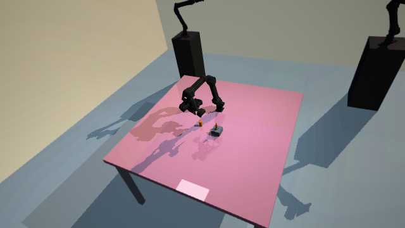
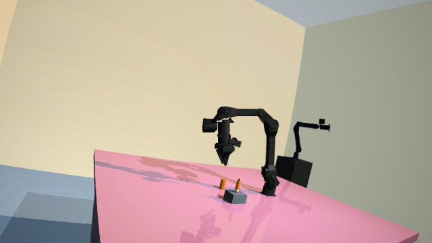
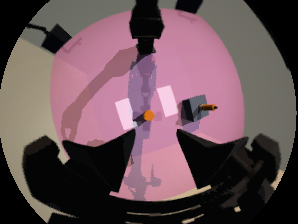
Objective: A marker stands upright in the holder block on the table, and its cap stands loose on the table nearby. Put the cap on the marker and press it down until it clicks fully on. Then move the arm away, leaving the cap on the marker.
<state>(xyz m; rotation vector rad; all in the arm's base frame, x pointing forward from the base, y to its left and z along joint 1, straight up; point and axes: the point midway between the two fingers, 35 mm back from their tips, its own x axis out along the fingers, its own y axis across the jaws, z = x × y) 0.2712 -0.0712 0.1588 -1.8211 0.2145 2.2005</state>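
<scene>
Right now the orange cap is 20 mm behind my gripper tip and 100 mm below it. Also, from my gripper tip: orange marker (10 mm ahead, 160 mm to the left, 50 mm below); then grey holder block (10 mm ahead, 160 mm to the left, 110 mm below).
</scene>
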